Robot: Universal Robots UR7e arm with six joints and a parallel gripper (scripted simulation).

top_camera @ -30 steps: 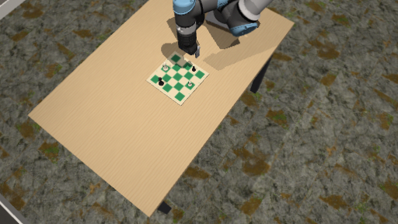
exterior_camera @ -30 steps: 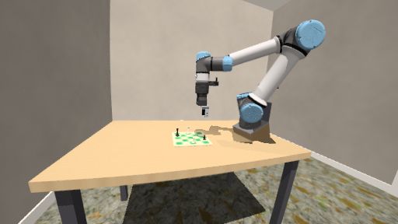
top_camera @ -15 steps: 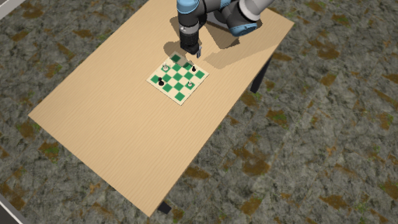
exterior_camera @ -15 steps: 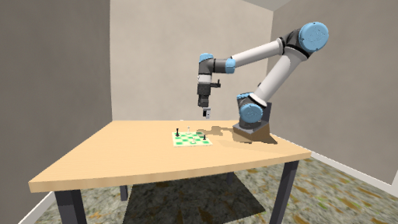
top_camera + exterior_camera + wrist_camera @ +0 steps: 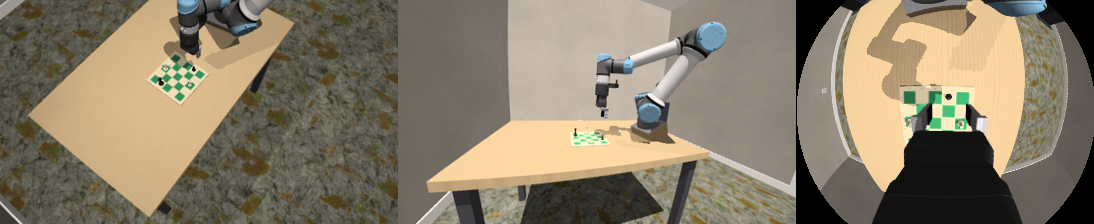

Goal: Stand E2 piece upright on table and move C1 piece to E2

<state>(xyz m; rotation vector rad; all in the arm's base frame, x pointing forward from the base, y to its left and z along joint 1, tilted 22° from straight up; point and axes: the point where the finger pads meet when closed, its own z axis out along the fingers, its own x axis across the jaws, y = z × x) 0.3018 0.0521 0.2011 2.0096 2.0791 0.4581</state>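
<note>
The small black piece lies 14 cm below my hand. The rest, counted from my hand: chessboard (16 cm below, 8 cm ahead, 4 cm to the right); small pale piece (14 cm below, 7 cm ahead, 4 cm to the left).
</note>
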